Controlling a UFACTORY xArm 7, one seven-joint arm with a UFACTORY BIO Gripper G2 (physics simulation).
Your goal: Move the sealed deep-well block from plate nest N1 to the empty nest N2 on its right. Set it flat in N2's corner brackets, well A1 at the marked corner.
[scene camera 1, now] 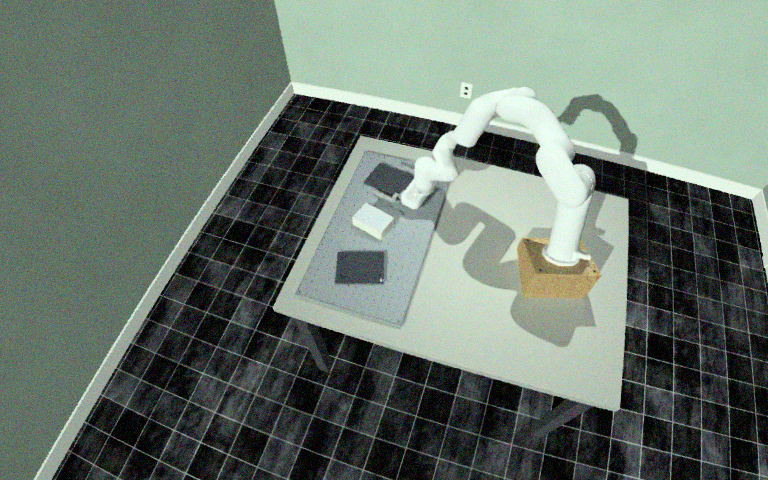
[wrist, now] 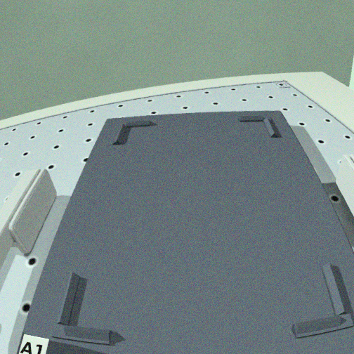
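Note:
The pale sealed block lies on the grey perforated board between two dark nests in the scene view, turned at an angle to the lower one. The upper nest is empty, with four corner brackets and an A1 label at its lower left in the wrist view. The lower nest is also empty. Which nest is N1 or N2 cannot be read. My gripper is open and empty over the upper nest, its fingers wide apart near the nest's two sides. The block does not show in the wrist view.
The perforated board lies at the left end of the pale table. The arm stands on a wooden base box at the table's right side. A green wall rises behind the table.

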